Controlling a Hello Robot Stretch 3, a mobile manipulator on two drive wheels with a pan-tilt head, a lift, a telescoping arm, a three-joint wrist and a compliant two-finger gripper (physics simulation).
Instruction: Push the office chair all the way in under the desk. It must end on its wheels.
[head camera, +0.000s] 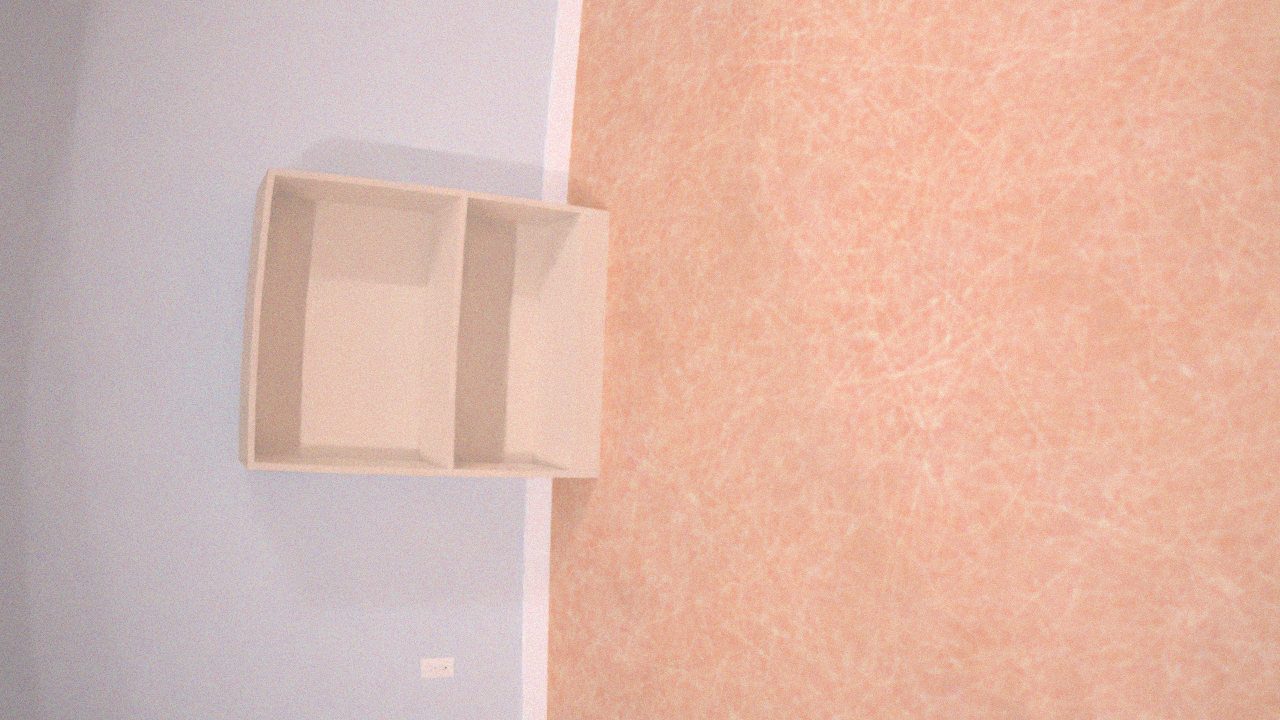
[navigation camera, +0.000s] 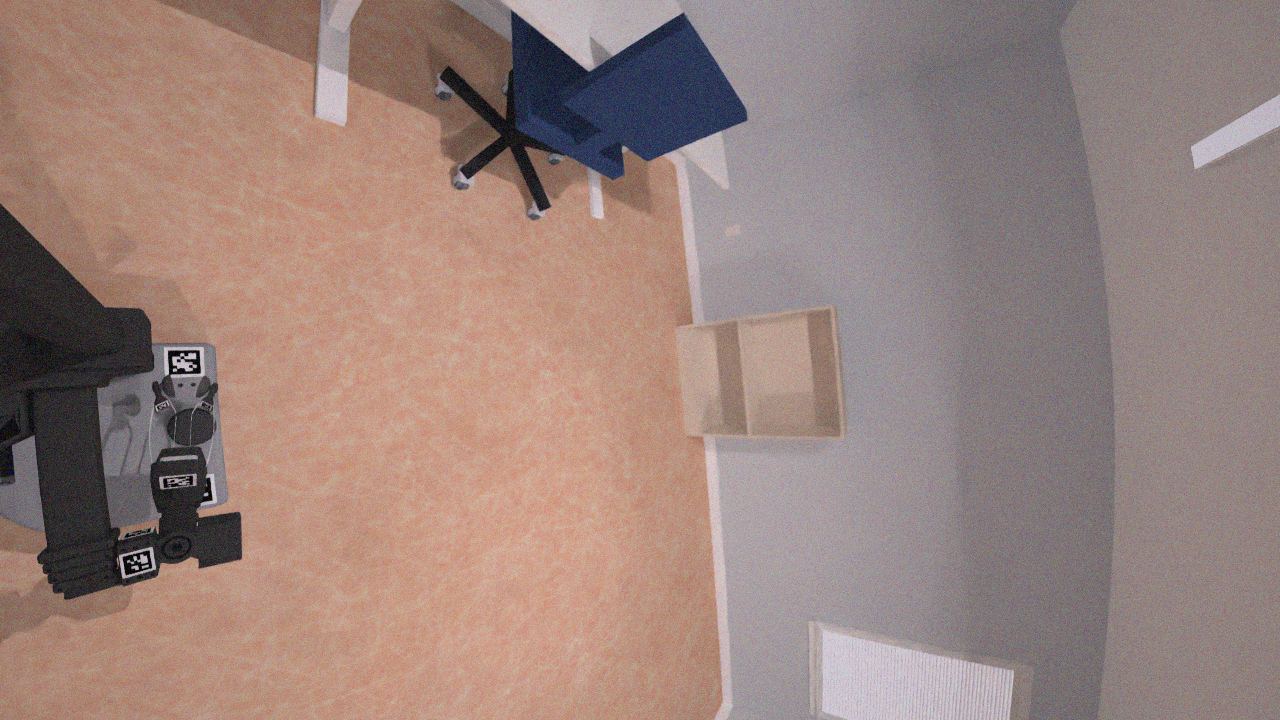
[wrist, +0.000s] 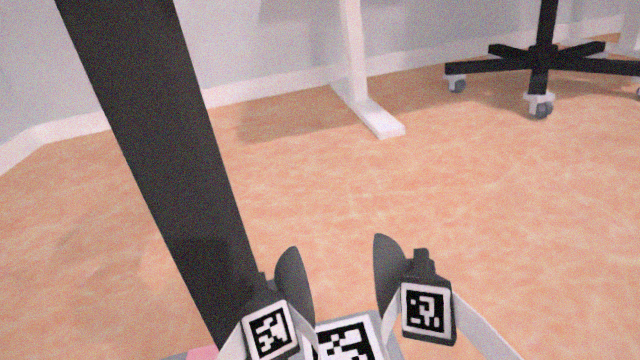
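Where they show: gripper, between the fingertips: (navigation camera: 187, 376) (wrist: 339, 267); robot's base, origin of its link: (navigation camera: 191, 423).
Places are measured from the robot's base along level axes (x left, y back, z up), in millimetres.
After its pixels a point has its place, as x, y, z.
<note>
The office chair (navigation camera: 657, 94) {799, -856, 812} (wrist: 542, 56) {1006, -892, 118} has a blue seat and backrest and a black five-arm base on grey casters. It stands upright on its wheels at the white desk (navigation camera: 568, 13) {933, -608, 720} (wrist: 378, 120) {949, -284, 25}, at the top of the navigation view. Its seat is partly under the desk top, and its backrest stands outside the front edge. In the wrist view the base shows at upper right, beside the desk leg; the seat is out of frame. My gripper (navigation camera: 186, 388) {96, -4, 287} (wrist: 339, 267) {96, -4, 287} is open and empty, over my base and apart from the chair. The head view does not show the chair.
A beige two-compartment shelf (head camera: 457, 331) {-96, -2353, 467} (navigation camera: 748, 376) {-90, -2419, 484} stands against the grey wall (head camera: 161, 295) {-150, -2676, 1328} (navigation camera: 904, 268) {502, -2661, 1477}. A wall outlet (head camera: 436, 667) {991, -2643, 406} is near it. A white-slatted window (navigation camera: 917, 676) {-2245, -2723, 1483} is at the lower right in the navigation view. My dark mast (wrist: 160, 150) {116, 67, 362} crosses the left of the wrist view.
</note>
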